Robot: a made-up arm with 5 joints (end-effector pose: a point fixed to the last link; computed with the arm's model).
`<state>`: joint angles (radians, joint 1 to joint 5).
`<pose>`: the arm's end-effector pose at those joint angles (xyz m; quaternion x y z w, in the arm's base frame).
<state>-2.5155 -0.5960 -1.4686 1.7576 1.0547</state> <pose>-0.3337 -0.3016 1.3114 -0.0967 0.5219 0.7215 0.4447</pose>
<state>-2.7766 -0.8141 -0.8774 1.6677 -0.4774</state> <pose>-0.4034 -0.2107 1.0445 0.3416 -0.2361 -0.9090 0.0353</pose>
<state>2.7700 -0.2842 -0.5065 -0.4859 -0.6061</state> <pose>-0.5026 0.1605 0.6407 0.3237 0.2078 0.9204 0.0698</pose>
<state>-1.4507 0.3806 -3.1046 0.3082 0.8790</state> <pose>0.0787 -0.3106 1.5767 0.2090 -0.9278 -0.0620 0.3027</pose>
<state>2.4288 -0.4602 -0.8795 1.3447 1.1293</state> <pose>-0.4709 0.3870 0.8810 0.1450 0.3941 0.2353 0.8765</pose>
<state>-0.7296 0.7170 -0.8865 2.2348 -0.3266</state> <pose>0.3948 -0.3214 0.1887 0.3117 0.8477 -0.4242 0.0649</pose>
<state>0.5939 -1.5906 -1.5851 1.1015 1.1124</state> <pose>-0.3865 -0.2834 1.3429 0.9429 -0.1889 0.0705 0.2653</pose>
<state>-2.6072 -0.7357 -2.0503 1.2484 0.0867</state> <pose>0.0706 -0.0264 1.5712 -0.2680 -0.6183 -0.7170 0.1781</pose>
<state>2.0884 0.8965 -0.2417 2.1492 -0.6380</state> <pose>0.0065 -0.0311 0.2012 -0.8262 0.4622 -0.2843 0.1514</pose>
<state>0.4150 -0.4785 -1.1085 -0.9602 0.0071</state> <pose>0.4649 0.1992 1.1238 0.5767 -0.6307 0.3299 0.4010</pose>
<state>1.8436 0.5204 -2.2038 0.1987 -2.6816</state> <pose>-0.1913 0.8257 1.1133 -0.3154 -0.5168 0.7951 0.0369</pose>
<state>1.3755 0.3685 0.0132 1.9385 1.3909</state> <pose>0.0197 -0.0070 0.2229 -0.6720 -0.0754 -0.4036 0.6163</pose>
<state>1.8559 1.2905 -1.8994 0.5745 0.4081</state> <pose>-0.2537 0.8398 0.1735 0.1327 0.4043 0.3060 0.8516</pose>
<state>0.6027 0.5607 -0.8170 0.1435 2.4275</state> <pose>0.5520 0.3216 0.2698 0.4443 -0.1266 -0.8582 0.2235</pose>
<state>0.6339 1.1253 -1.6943 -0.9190 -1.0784</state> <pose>0.6896 0.4799 0.2826 0.1467 -0.2989 0.5033 0.7974</pose>
